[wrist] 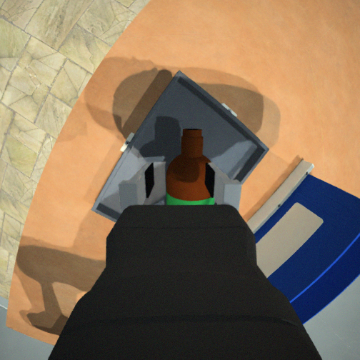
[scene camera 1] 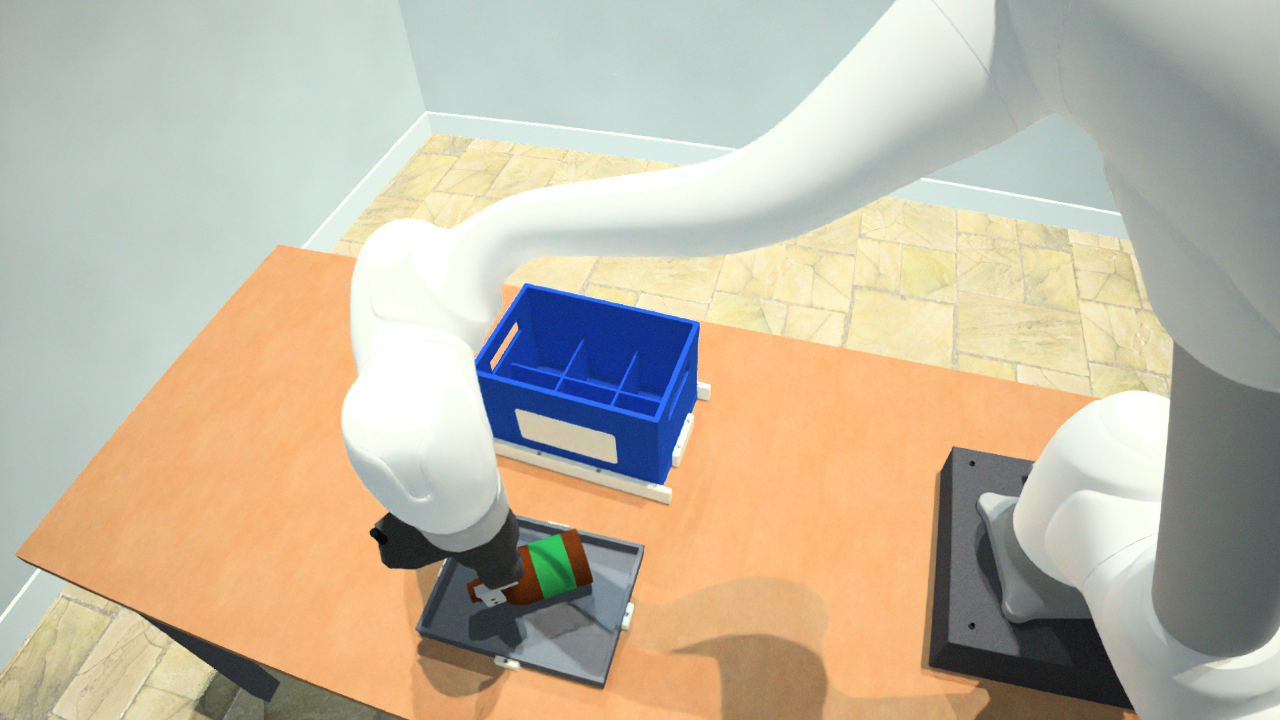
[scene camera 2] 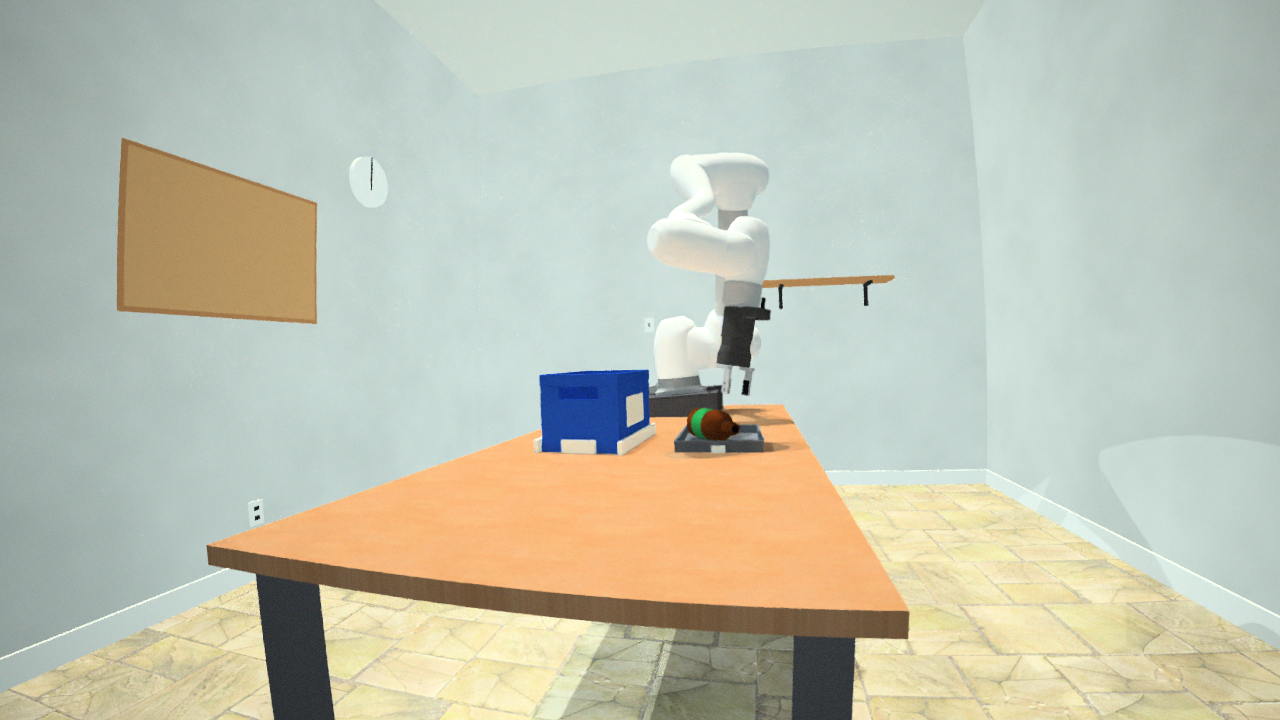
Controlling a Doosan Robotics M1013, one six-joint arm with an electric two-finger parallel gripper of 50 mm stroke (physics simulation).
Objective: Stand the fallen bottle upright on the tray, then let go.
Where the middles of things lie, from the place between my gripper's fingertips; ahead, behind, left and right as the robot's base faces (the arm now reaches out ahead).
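My gripper's 50 mm to the left of the brown bottle (scene camera 2: 710,424) and 40 mm past it, and my gripper is also 70 mm above the bottle.
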